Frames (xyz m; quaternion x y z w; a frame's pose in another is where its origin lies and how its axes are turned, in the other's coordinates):
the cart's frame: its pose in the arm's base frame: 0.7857 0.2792 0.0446 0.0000 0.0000 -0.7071 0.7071
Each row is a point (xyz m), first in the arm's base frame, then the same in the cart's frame.
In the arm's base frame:
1: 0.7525 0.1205 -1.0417
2: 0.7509 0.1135 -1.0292
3: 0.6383 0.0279 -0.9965
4: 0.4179 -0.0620 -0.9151
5: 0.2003 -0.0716 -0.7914
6: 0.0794 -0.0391 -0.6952
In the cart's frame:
1: 0.1587 -0.0332 -1.0863
2: 0.1657 -0.0348 -1.0738
3: 0.2513 -0.1474 -1.0411
4: 0.3412 -0.3678 -0.9597
5: 0.3508 -0.5854 -0.8360
6: 0.3183 -0.7063 -0.7398

